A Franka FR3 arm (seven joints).
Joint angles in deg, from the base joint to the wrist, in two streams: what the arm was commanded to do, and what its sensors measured. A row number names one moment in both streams.
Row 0, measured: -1.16, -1.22, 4.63, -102.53, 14.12, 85.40, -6.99
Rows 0 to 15, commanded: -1.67, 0.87, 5.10, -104.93, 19.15, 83.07, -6.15; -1.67, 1.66, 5.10, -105.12, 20.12, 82.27, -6.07; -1.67, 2.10, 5.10, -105.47, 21.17, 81.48, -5.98; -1.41, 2.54, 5.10, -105.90, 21.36, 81.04, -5.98; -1.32, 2.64, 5.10, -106.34, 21.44, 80.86, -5.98; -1.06, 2.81, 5.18, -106.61, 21.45, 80.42, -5.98; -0.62, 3.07, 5.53, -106.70, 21.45, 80.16, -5.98; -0.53, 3.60, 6.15, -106.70, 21.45, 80.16, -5.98; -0.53, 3.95, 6.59, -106.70, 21.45, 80.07, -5.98; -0.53, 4.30, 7.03, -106.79, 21.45, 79.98, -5.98; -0.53, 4.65, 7.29, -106.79, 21.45, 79.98, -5.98; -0.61, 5.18, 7.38, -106.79, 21.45, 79.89, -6.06; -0.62, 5.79, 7.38, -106.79, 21.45, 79.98, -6.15; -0.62, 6.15, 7.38, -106.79, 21.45, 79.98, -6.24; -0.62, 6.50, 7.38, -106.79, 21.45, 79.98, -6.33; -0.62, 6.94, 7.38, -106.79, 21.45, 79.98, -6.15
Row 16, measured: -0.37, 5.84, 7.26, -106.66, 20.41, 80.61, -6.56
